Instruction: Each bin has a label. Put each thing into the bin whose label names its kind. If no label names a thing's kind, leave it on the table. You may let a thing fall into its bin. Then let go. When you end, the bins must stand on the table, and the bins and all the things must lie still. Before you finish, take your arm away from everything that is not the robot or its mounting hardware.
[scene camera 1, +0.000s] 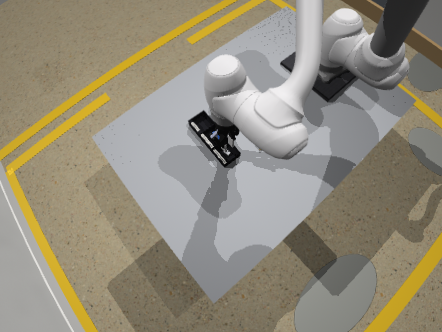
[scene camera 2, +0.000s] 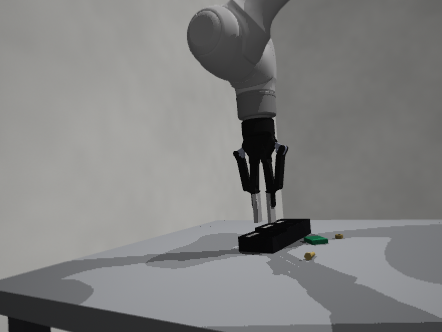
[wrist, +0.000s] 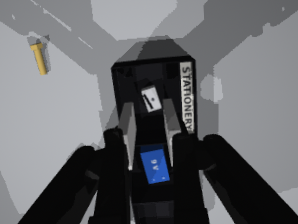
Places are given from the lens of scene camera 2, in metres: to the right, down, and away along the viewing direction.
my gripper (scene camera 2: 265, 222): 0.10, 0.13, 0.76
black bin tray (scene camera 2: 289, 231): 0.16, 0.15, 0.78
